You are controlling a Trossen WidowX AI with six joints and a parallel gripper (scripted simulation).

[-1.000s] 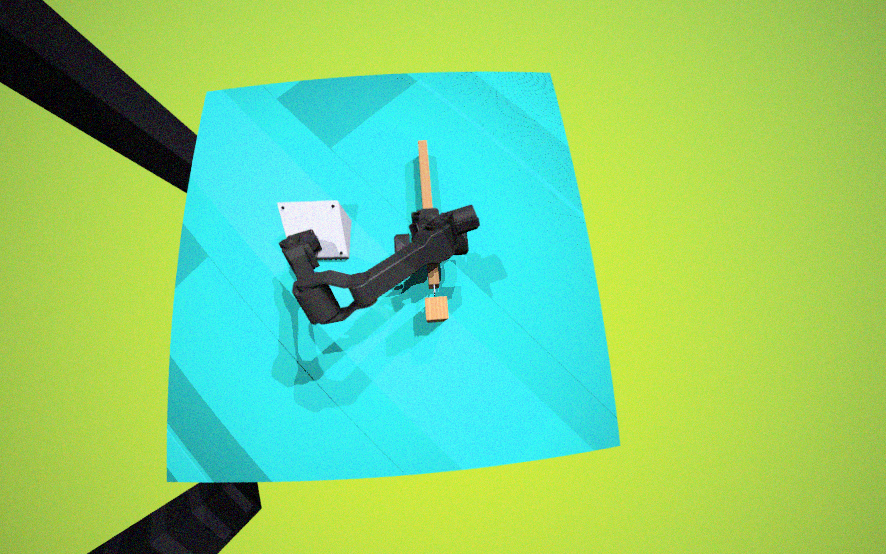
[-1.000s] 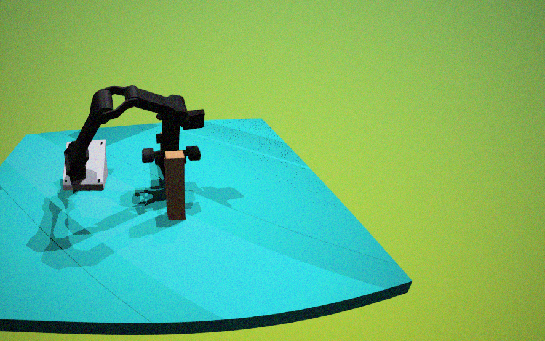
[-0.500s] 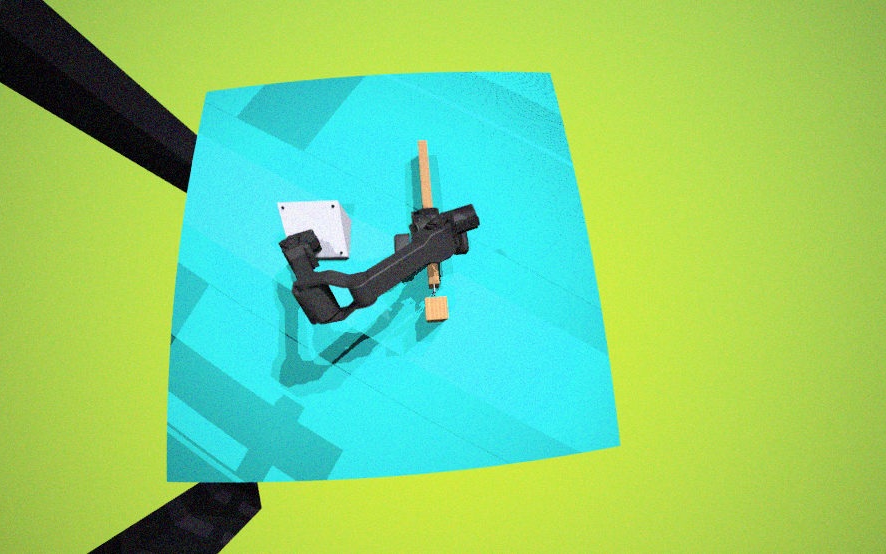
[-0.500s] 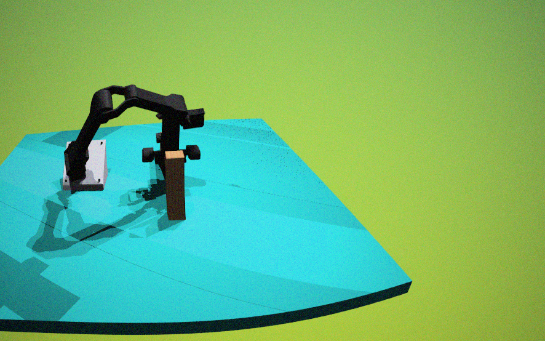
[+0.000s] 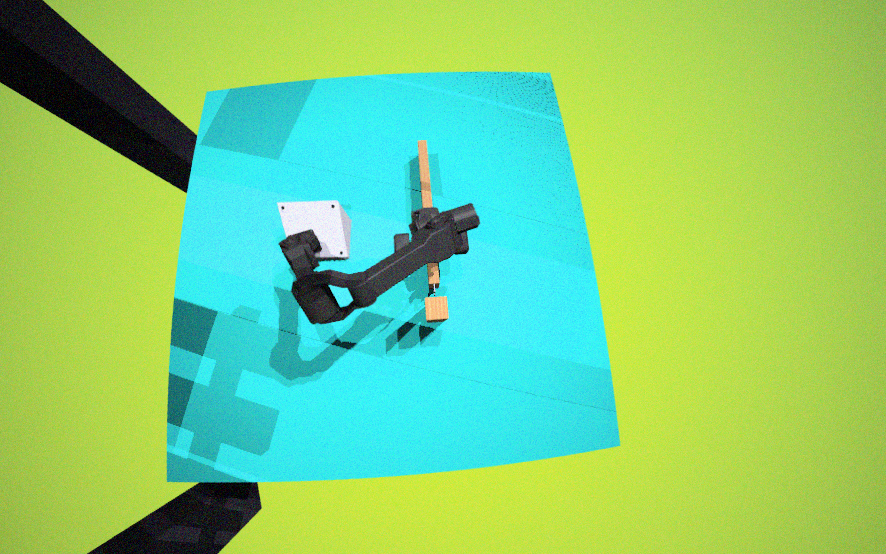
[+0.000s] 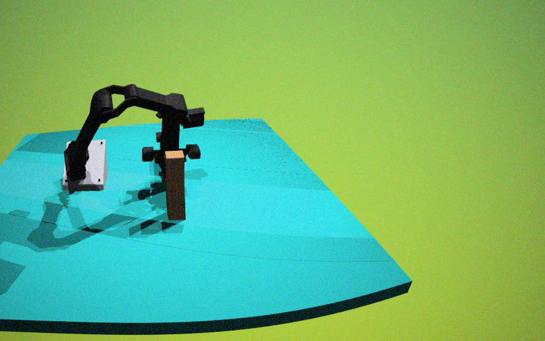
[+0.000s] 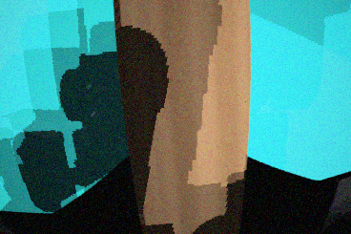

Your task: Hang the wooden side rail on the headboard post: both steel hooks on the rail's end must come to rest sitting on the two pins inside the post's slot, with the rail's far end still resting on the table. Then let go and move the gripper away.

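Right now the headboard post is 2 cm behind my gripper tip, 16 cm to the right of it and 5 cm above it.
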